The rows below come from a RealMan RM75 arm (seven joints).
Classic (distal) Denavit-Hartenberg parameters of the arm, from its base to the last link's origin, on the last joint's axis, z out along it. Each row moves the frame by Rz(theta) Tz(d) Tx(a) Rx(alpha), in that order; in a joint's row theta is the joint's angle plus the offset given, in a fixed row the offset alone. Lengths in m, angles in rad.
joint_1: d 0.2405  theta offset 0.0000  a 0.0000  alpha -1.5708
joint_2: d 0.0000  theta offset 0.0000  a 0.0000  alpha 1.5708
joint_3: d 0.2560  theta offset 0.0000  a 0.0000  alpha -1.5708
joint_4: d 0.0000  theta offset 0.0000  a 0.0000  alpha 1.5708
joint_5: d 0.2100  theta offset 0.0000  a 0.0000  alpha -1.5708
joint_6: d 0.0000  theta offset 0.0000  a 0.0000  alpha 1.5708
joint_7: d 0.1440  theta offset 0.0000  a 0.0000  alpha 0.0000
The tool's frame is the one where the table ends.
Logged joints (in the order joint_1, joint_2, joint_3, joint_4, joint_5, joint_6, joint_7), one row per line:
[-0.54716, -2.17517, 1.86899, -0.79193, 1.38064, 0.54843, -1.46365]
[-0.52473, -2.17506, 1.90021, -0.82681, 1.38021, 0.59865, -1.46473]
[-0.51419, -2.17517, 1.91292, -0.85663, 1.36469, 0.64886, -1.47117]
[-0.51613, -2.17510, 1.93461, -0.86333, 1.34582, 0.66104, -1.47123]
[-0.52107, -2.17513, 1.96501, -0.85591, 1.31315, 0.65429, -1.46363]
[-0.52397, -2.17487, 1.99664, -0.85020, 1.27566, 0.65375, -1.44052]
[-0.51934, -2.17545, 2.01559, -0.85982, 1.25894, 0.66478, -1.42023]
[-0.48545, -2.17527, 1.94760, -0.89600, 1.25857, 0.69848, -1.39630]
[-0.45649, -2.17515, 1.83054, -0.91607, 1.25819, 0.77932, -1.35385]
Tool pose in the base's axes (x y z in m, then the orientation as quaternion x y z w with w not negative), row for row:
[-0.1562, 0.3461, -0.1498, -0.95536, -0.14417, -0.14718, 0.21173]
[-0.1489, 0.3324, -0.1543, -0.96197, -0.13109, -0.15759, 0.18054]
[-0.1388, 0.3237, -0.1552, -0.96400, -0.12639, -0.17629, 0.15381]
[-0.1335, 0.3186, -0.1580, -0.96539, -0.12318, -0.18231, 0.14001]
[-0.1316, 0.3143, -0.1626, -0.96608, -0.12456, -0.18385, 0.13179]
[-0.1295, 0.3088, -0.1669, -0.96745, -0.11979, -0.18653, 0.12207]
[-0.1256, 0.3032, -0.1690, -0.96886, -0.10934, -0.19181, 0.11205]
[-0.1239, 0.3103, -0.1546, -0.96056, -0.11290, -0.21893, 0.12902]
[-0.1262, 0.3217, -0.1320, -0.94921, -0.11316, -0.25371, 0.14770]
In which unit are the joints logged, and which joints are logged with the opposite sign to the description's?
The joints are logged in radians. Opposite sign: joint_4.
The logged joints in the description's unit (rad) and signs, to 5 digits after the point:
[-0.54716, -2.17517, 1.86899, 0.79193, 1.38064, 0.54843, -1.46365]
[-0.52473, -2.17506, 1.90021, 0.82681, 1.38021, 0.59865, -1.46473]
[-0.51419, -2.17517, 1.91292, 0.85663, 1.36469, 0.64886, -1.47117]
[-0.51613, -2.17510, 1.93461, 0.86333, 1.34582, 0.66104, -1.47123]
[-0.52107, -2.17513, 1.96501, 0.85591, 1.31315, 0.65429, -1.46363]
[-0.52397, -2.17487, 1.99664, 0.85020, 1.27566, 0.65375, -1.44052]
[-0.51934, -2.17545, 2.01559, 0.85982, 1.25894, 0.66478, -1.42023]
[-0.48545, -2.17527, 1.94760, 0.89600, 1.25857, 0.69848, -1.39630]
[-0.45649, -2.17515, 1.83054, 0.91607, 1.25819, 0.77932, -1.35385]

